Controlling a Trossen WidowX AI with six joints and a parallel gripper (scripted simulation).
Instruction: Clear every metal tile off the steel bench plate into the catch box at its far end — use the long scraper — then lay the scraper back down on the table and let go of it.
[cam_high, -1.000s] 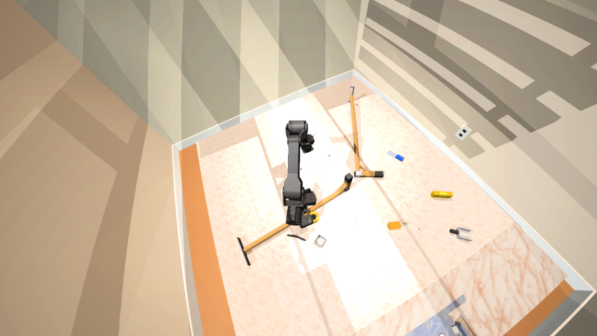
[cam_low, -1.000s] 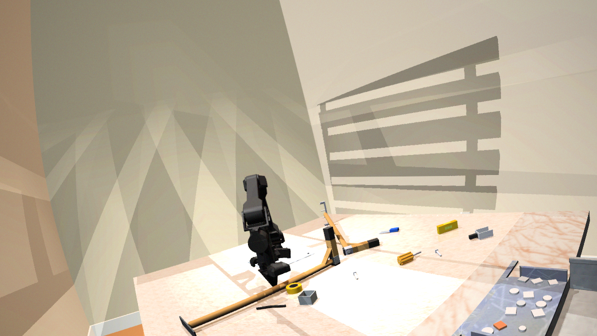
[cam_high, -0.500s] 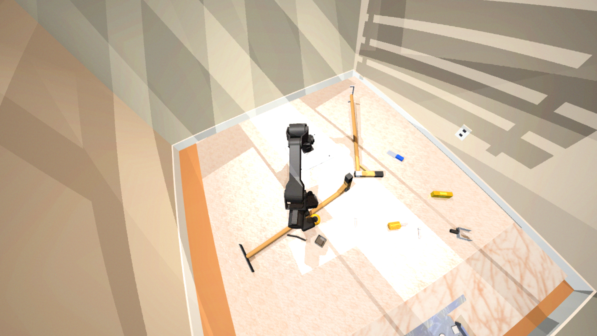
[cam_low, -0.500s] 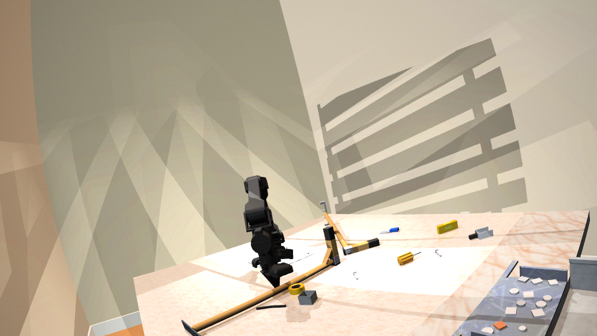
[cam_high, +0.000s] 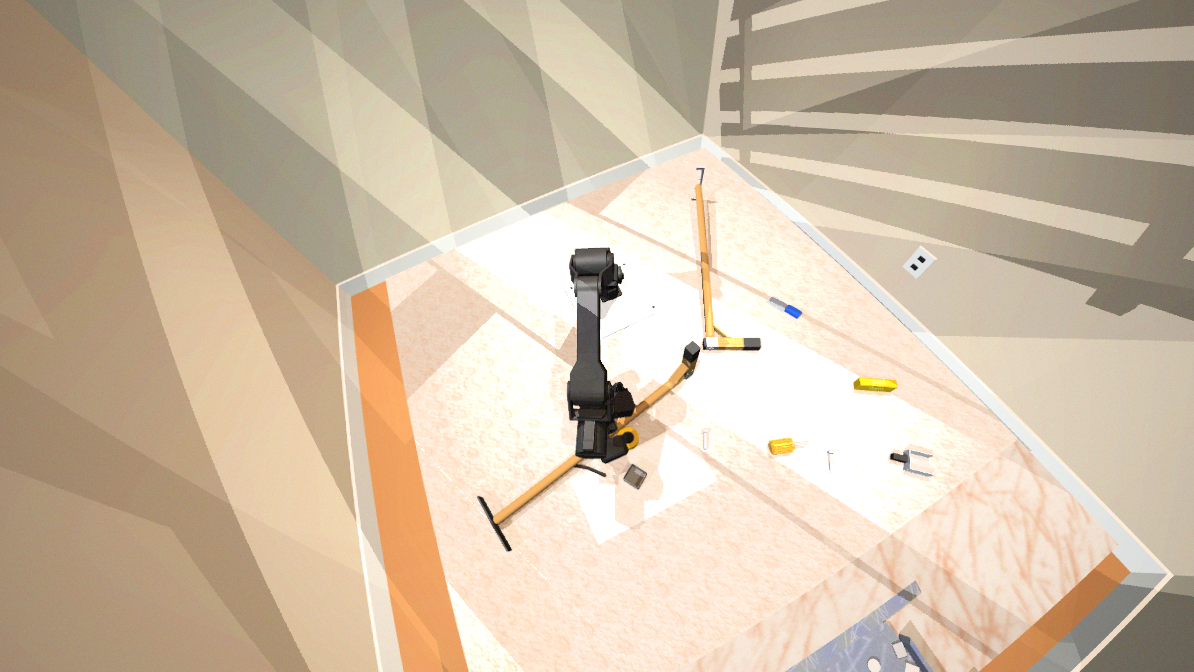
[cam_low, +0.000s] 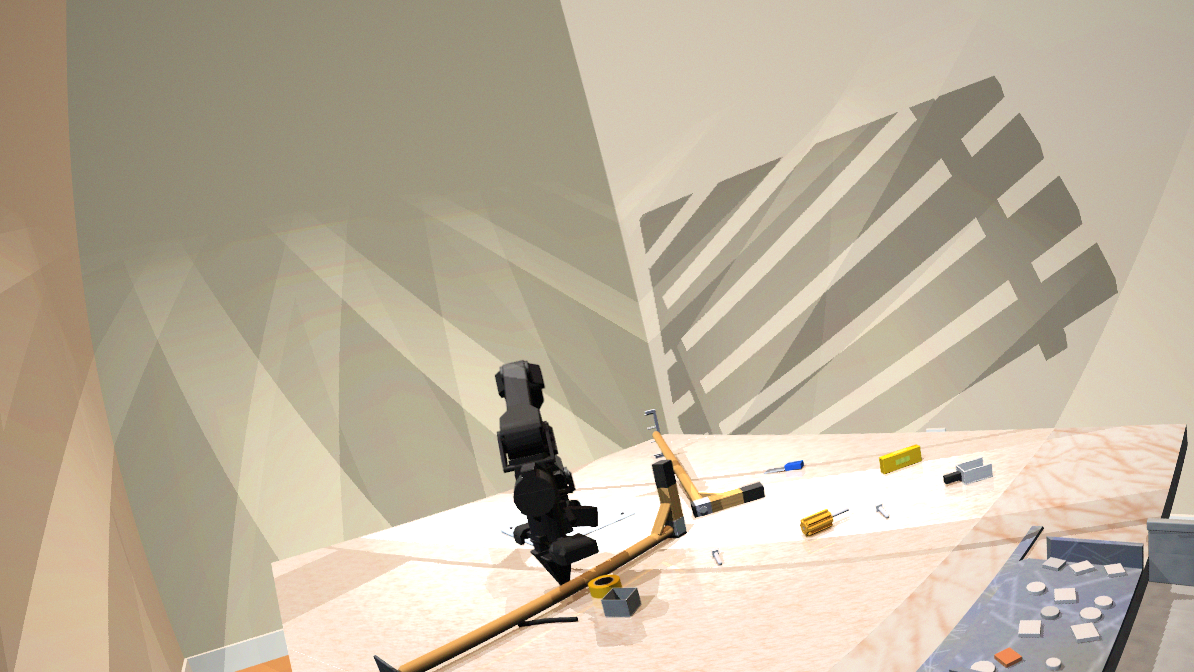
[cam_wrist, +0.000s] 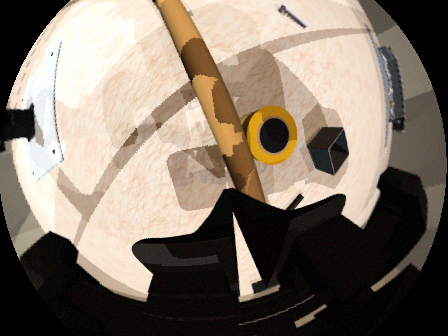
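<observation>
Now: gripper tip 20 mm short of the long scraper, 20 mm to the left of it and 50 mm below it. Also, from my gripper tip: grey box: 130 mm ahead, 20 mm to the left, 10 mm below; then yellow tape roll: 40 mm ahead, 50 mm to the left; then black strip: 70 mm ahead, 70 mm to the right, 10 mm below.
</observation>
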